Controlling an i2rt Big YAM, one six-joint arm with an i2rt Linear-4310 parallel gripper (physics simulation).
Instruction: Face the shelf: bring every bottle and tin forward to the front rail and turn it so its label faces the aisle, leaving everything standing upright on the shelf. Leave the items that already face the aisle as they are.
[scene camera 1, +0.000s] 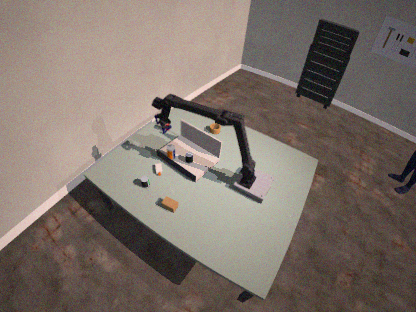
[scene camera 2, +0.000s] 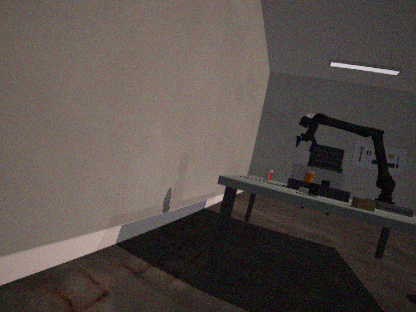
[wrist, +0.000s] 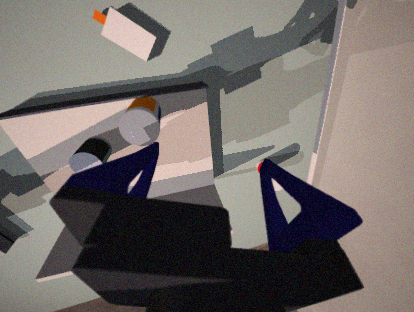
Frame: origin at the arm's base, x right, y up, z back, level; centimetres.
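Where they show: gripper, between the fingertips: (scene camera 1: 160, 128) (scene camera 2: 302, 149) (wrist: 212, 156); arm's base, origin of its link: (scene camera 1: 247, 181) (scene camera 2: 384, 202).
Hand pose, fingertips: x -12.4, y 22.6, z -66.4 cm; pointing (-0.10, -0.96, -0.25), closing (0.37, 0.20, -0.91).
Note:
Things, the pixels of their top centre, and the offset from my fingertips.
- orange container with a grey top, centre of its top: (wrist: 140, 128) (scene camera 1: 170, 147) (scene camera 2: 310, 170) dy -13.2, dx +0.2, dz +8.3 cm
- red bottle, centre of its top: (wrist: 280, 183) (scene camera 2: 269, 169) dy -18.3, dx +27.7, dz -19.9 cm
- white box-like item with an orange end, centre of its top: (wrist: 123, 32) (scene camera 1: 158, 168) dy -25.1, dx -13.3, dz +7.2 cm
- brown block, centre of its top: (scene camera 2: 364, 199) (scene camera 1: 169, 202) dy -22.9, dx -32.5, dz +32.8 cm
- orange ring-like bowl, centre of its top: (scene camera 1: 215, 126) dy -22.9, dx +52.6, dz +16.0 cm
The shelf (scene camera 1: 177, 167) (scene camera 2: 340, 194) (wrist: 187, 132) has a low dark front rail and a tall back panel. An orange container with a grey top (scene camera 1: 171, 152) (scene camera 2: 310, 177) (wrist: 140, 125) stands upright close behind the rail, near one end. A dark tin with a pale top (scene camera 1: 189, 157) (scene camera 2: 325, 184) (wrist: 91, 151) stands upright farther back from the rail. Label directions are too small to tell. A red bottle (scene camera 2: 271, 175) (wrist: 260, 167) stands on the table beyond the shelf's end, mostly hidden behind one fingertip in the wrist view. My gripper (scene camera 1: 162, 125) (scene camera 2: 305, 145) (wrist: 212, 156) is open and empty, high above that end.
A white box-like item with an orange end (scene camera 1: 158, 168) (wrist: 129, 34) and a dark tin with a pale top (scene camera 1: 145, 181) are on the table before the rail. A brown block (scene camera 1: 170, 204) (scene camera 2: 363, 203) lies farther out. An orange ring-like bowl (scene camera 1: 215, 129) sits behind the back panel.

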